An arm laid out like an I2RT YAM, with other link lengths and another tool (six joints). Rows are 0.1 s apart.
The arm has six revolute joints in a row. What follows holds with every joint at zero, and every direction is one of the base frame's.
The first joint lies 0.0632 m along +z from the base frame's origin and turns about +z.
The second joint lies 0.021 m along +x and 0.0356 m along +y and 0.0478 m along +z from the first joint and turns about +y.
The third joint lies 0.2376 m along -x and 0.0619 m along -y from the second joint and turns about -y.
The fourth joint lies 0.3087 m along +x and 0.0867 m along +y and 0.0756 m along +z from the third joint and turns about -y.
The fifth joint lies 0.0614 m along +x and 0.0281 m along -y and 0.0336 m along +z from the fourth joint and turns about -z.
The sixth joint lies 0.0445 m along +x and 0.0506 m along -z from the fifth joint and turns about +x.
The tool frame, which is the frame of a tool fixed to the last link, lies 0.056 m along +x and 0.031 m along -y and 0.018 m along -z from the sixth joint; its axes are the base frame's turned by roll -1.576, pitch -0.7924 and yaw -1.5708 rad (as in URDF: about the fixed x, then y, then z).
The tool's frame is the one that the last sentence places.
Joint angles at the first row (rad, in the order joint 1, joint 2, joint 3, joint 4, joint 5, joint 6):
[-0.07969 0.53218 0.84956 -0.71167 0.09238 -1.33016]
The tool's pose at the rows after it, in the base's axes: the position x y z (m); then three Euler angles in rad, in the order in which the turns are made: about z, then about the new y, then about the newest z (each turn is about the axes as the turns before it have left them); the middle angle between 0 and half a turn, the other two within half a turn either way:
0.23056 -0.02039 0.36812 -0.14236 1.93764 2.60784
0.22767 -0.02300 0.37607 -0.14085 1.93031 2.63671
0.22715 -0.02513 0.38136 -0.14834 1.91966 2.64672
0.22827 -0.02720 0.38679 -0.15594 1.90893 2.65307
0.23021 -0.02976 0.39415 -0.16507 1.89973 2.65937
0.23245 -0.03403 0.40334 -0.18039 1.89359 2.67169
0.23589 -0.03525 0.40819 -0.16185 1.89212 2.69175
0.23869 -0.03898 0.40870 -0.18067 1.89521 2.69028
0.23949 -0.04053 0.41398 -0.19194 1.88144 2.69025
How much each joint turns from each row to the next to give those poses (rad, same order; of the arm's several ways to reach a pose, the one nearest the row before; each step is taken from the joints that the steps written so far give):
[-0.02303 0.01998 0.07682 -0.03224 -0.05990 0.03233]
[-0.01845 0.00771 0.03073 -0.01540 -0.01863 0.02152]
[-0.00925 0.00768 0.01688 0.00151 -0.00161 0.00920]
[-0.00765 0.01379 0.01841 0.00613 0.00001 0.00615]
[-0.00912 0.02302 0.02917 0.00310 0.00005 0.00615]
[-0.01537 0.03216 0.04142 -0.00307 -0.00004 0.01220]
[-0.01539 0.02305 0.02609 -0.00153 -0.03221 0.00924]
[-0.00915 0.01530 0.00768 0.00458 0.00917 0.00159]
[-0.00154 0.01074 0.01534 0.00919 0.00923 0.00305]

